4 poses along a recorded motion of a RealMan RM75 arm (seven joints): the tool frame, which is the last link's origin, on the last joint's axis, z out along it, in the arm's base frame.
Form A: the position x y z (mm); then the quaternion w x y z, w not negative.
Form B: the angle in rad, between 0 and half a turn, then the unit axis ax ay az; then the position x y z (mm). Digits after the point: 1 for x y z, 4 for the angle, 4 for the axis.
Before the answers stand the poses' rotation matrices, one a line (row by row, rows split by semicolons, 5 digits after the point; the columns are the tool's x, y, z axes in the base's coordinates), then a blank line. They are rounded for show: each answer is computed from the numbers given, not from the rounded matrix.
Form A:
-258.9, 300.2, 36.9, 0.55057, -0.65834, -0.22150, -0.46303
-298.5, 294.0, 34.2, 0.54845, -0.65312, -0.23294, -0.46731
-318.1, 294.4, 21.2, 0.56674, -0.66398, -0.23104, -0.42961
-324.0, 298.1, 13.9, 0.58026, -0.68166, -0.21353, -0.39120
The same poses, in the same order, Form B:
0.47308 0.80151 0.36576; -0.21822 -0.29562 0.93005; 0.85357 -0.51980 0.03505
0.45472 0.81687 0.35491; -0.20832 -0.28989 0.93412; 0.86593 -0.49870 0.03835
0.52412 0.79376 0.30862; -0.18014 -0.25086 0.95111; 0.83238 -0.55409 0.01151
0.60273 0.74511 0.28553; -0.16289 -0.23540 0.95815; 0.78114 -0.62402 -0.02052

1.9755, -0.7886, -0.2653, -0.5547, -258.9, 300.2, 36.9
1.9806, -0.7811, -0.2786, -0.5589, -298.5, 294.0, 34.2
1.9365, -0.8059, -0.2804, -0.5214, -318.1, 294.4, 21.2
1.9035, -0.8370, -0.2622, -0.4803, -324.0, 298.1, 13.9

